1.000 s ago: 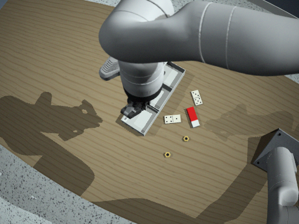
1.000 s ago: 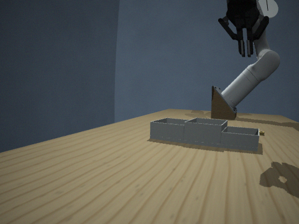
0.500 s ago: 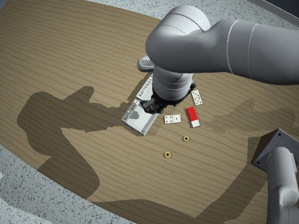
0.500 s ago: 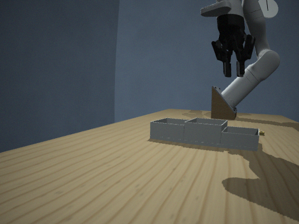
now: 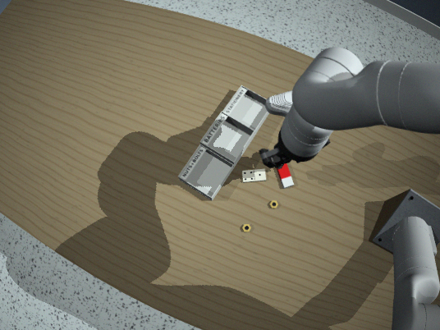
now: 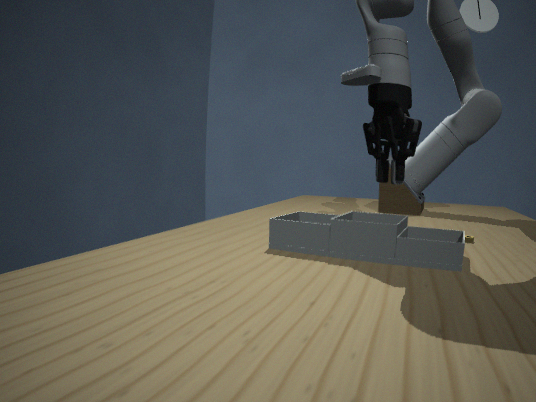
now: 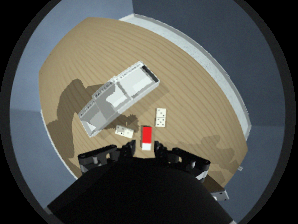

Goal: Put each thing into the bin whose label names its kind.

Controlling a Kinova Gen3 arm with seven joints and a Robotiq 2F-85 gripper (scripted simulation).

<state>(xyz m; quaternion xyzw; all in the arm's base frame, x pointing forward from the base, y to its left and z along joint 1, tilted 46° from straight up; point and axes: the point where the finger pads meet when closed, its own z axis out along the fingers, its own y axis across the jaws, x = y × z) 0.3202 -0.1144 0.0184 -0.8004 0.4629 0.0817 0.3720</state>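
The white eraser lies 10 cm below my hand, 1 cm to the left of it and 1 cm behind it.
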